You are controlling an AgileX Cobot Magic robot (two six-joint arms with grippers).
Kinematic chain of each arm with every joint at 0, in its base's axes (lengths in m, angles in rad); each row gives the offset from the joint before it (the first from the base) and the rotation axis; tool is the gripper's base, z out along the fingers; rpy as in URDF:
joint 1: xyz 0 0 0.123 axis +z
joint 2: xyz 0 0 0 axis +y
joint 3: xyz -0.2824 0 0.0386 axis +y
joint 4: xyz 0.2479 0 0.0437 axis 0.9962 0 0.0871
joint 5: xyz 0 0 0 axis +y
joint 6: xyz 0.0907 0 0.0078 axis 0.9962 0 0.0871
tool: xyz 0 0 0 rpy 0 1.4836 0
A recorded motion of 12 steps. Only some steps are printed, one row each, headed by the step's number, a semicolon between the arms.
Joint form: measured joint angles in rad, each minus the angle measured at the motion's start. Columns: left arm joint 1, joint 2, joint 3, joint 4, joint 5, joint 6; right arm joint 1, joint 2, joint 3, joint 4, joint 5, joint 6.
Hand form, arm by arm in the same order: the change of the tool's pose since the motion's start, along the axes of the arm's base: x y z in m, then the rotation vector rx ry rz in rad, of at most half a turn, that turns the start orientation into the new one. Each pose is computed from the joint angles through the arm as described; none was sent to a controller.
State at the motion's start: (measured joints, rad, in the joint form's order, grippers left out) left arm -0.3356 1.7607 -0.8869 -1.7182 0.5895 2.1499; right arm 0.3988 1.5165 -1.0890 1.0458 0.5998 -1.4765
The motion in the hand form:
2: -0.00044 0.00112 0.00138 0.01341 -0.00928 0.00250; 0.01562 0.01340 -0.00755 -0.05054 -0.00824 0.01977
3: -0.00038 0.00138 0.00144 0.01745 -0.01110 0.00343; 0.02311 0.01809 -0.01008 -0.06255 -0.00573 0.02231
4: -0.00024 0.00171 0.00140 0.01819 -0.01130 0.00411; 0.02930 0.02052 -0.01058 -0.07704 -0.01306 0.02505
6: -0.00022 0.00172 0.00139 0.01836 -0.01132 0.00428; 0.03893 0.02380 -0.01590 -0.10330 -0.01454 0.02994
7: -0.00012 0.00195 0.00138 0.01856 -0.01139 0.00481; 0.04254 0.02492 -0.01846 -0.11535 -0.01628 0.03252
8: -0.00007 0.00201 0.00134 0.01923 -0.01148 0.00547; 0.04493 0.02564 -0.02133 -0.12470 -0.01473 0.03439
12: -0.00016 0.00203 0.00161 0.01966 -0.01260 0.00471; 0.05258 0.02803 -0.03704 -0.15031 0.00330 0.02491
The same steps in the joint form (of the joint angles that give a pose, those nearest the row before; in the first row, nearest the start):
2: 0.0000 -0.0078 0.0016 0.0094 -0.0130 0.0000; 0.0264 0.0767 -0.0685 -0.0682 -0.0171 0.0286
3: 0.0000 -0.0087 0.0016 0.0119 -0.0168 0.0000; 0.0316 0.1097 -0.1013 -0.0907 -0.0181 0.0455
4: 0.0010 -0.0088 0.0017 0.0126 -0.0171 0.0000; 0.0327 0.1324 -0.1298 -0.1162 -0.0181 0.0570
6: 0.0010 -0.0087 0.0016 0.0126 -0.0174 0.0000; 0.0327 0.1725 -0.1654 -0.1503 -0.0180 0.0683
7: 0.0017 -0.0087 0.0016 0.0129 -0.0174 0.0000; 0.0327 0.1879 -0.1777 -0.1640 -0.0191 0.0705
8: 0.0017 -0.0087 0.0016 0.0129 -0.0183 0.0000; 0.0327 0.1996 -0.1838 -0.1729 -0.0201 0.0715
12: 0.0017 -0.0096 0.0016 0.0140 -0.0183 0.0000; 0.0343 0.2436 -0.1872 -0.1842 -0.0428 0.0722

